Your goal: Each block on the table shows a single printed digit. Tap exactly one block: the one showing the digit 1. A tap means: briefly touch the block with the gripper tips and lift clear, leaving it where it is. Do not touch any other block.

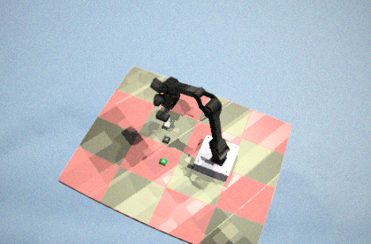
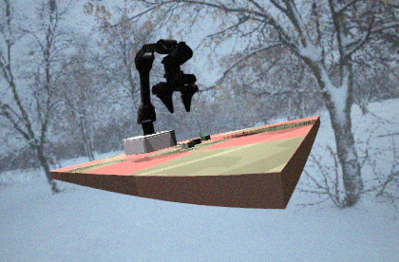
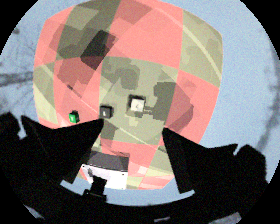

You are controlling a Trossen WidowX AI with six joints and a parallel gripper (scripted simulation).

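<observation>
Now: gripper tip 110 mm above the black block, 80 mm to the right of it and 50 mm past it. The rest, counted from my gripper tip: white block (110 mm below, 10 mm ahead); then green block (200 mm to the left, 110 mm below, 110 mm behind).
</observation>
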